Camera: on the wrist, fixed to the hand. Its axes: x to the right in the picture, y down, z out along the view.
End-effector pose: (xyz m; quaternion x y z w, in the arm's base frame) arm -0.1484 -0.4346 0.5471 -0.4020 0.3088 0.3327 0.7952
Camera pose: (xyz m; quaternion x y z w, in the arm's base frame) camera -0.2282 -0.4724 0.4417 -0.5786 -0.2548 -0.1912 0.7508
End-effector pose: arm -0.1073 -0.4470 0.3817 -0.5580 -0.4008 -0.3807 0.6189
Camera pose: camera -0.0083 -0.5402 0.3618 0.2865 0.6887 0.6660 0.0034
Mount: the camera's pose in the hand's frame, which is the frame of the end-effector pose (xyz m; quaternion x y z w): 0.0224 0.0905 -0.1010 -0.1840 -0.1651 -0.6830 0.6874
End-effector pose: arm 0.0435 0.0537 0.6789 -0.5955 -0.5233 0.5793 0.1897
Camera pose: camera 0.1648 0.0766 0.6185 0.0088 -0.9043 0.2707 0.3301
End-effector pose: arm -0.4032 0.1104 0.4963 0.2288 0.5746 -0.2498 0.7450
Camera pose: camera -0.4158 0.2411 0.4557 -0.4135 0.4742 -0.6126 0.4785
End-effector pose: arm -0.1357 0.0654 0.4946 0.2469 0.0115 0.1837 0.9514
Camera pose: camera -0.1573 0.1937 0.4504 0.0171 -0.0143 -0.5621 0.8267
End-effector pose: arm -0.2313 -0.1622 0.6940 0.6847 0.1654 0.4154 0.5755
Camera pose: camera -0.3173 -0.1063 0.7855 0.3204 0.4099 -0.1901 0.8326
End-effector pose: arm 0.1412 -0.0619 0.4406 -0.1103 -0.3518 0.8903 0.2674
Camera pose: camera 0.1253 -0.0473 0.3048 0.2622 -0.5251 0.3828 0.7134
